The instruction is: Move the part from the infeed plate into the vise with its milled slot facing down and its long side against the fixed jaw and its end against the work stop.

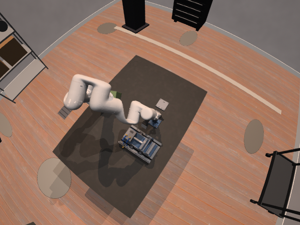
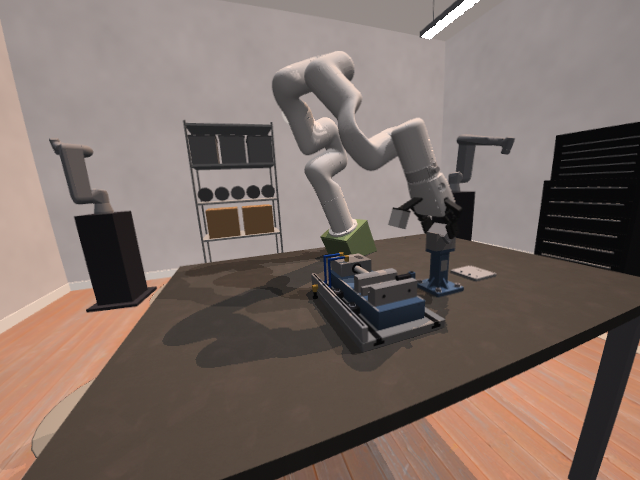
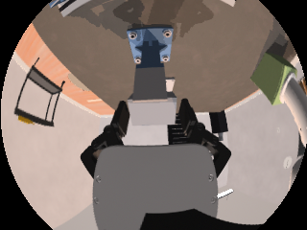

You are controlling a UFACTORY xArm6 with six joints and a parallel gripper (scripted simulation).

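My hand is 1 cm to the right of the part and 1 cm above it. The rest, counted from my hand: air cylinder: 6 cm behind, 23 cm to the right, 9 cm below; grey rail: 5 cm ahead, 31 cm to the right, 13 cm below.
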